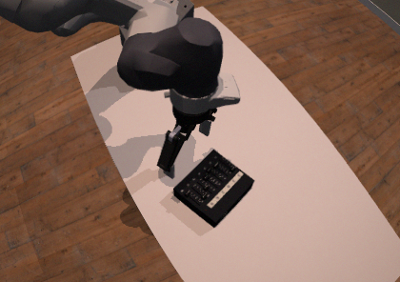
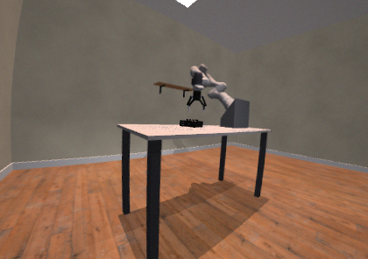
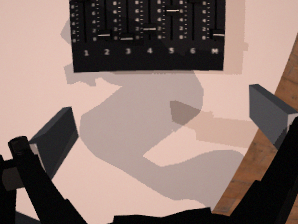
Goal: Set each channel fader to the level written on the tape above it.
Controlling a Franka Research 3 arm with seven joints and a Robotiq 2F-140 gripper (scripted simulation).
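Right now the master fader is 7 cm ahead of my hand, 3 cm to the right of it and 8 cm below it.
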